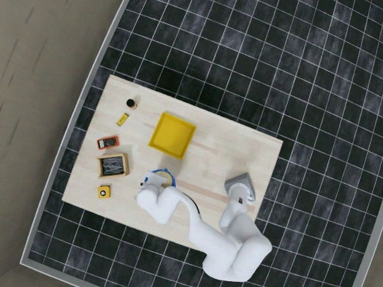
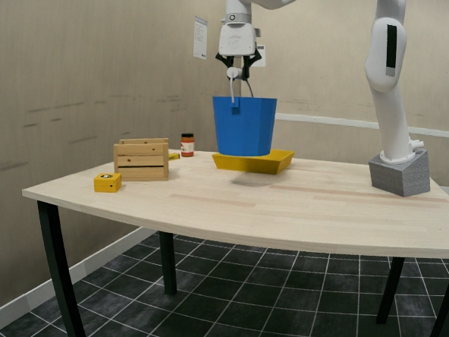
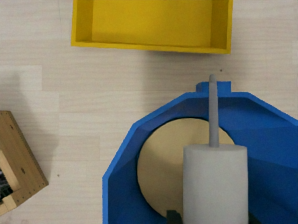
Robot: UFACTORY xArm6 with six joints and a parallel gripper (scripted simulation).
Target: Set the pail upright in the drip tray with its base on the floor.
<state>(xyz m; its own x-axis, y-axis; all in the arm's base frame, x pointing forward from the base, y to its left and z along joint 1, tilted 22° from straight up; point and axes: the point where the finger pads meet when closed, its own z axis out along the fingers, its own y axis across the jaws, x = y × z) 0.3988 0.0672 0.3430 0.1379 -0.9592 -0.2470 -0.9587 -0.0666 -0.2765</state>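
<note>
The blue pail is 90 mm below my hand and 10 mm behind it. From my hand the other things lie so: wire handle 30 mm below, 10 mm behind; then wooden crate 290 mm ahead, 260 mm below, 60 mm to the left; then yellow drip tray 290 mm below, 270 mm to the right, 60 mm ahead.
</note>
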